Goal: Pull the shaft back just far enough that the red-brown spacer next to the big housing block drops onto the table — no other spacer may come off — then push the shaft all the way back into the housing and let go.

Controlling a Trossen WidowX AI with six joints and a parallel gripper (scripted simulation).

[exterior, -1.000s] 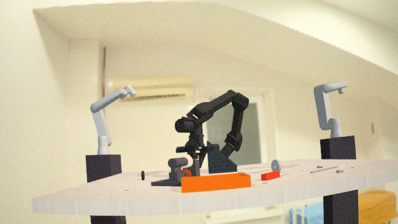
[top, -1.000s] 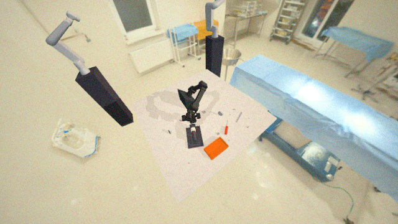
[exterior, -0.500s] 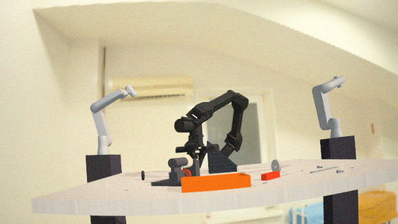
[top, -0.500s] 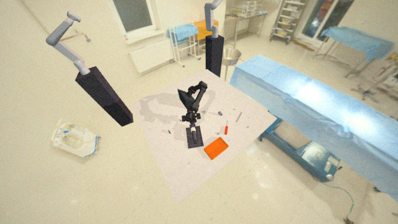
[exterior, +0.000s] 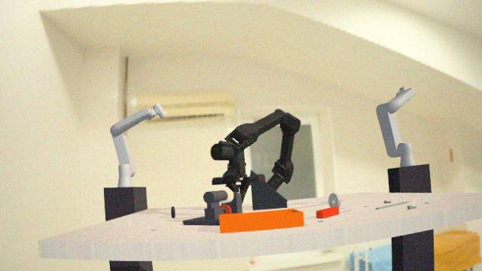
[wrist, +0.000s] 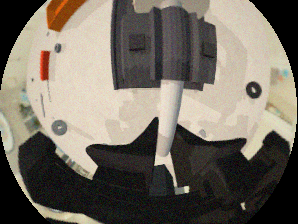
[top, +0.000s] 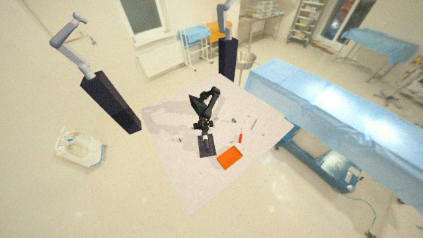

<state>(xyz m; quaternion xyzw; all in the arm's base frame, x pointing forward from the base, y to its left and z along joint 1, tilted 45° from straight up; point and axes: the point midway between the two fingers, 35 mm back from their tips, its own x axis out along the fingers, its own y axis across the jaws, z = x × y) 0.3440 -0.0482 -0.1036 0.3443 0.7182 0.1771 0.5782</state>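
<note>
My gripper tip is now 80 mm short of the grey shaft, 40 mm below it and 20 mm to the left of it. Round my gripper tip: round grey disc: 330 mm to the left, 30 mm ahead, 20 mm below; then red-brown spacer: 120 mm ahead, 40 mm to the right, 20 mm below; then small black ring: 260 mm to the right, 20 mm below, 10 mm behind.
</note>
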